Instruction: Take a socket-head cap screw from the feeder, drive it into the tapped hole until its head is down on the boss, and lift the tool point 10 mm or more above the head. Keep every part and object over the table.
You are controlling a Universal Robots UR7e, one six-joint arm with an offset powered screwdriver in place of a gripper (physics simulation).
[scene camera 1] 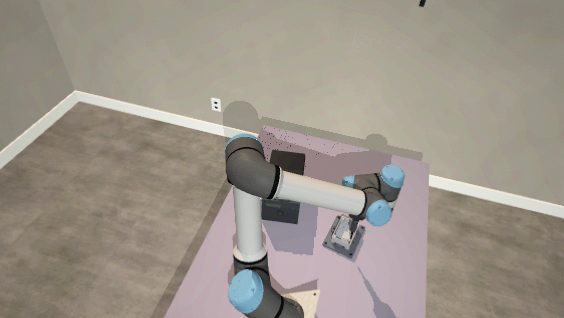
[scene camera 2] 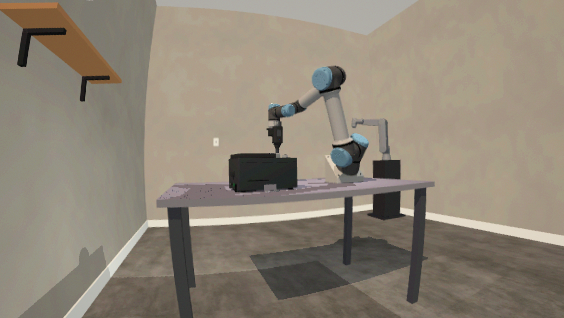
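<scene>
My screwdriver (scene camera 1: 353, 225) (scene camera 2: 277, 148) points down at the pale open-topped housing (scene camera 1: 343, 242), with its slim lower end over the housing's upper right side in scene camera 1. The wrist hides part of the tool there. In scene camera 2 the lower end shows just above the feeder's top edge, with the housing mostly hidden behind the feeder. The tip, any screw on it, the tapped hole and the boss are too small or hidden to make out. The housing sits on a dark square base plate (scene camera 1: 330, 243). The black feeder (scene camera 1: 281, 212) (scene camera 2: 265, 175) stands left of it, partly under the forearm in scene camera 1.
The arm's forearm (scene camera 1: 320, 192) (scene camera 2: 310, 98) crosses above the feeder. The arm's base stands on a pale mount (scene camera 1: 308, 300) on the mauve table (scene camera 1: 407, 240) (scene camera 2: 350, 193). A second grey arm (scene camera 2: 383, 135) stands on a black pedestal (scene camera 2: 386, 195) behind the table. An orange shelf (scene camera 2: 65, 40) hangs on the left wall.
</scene>
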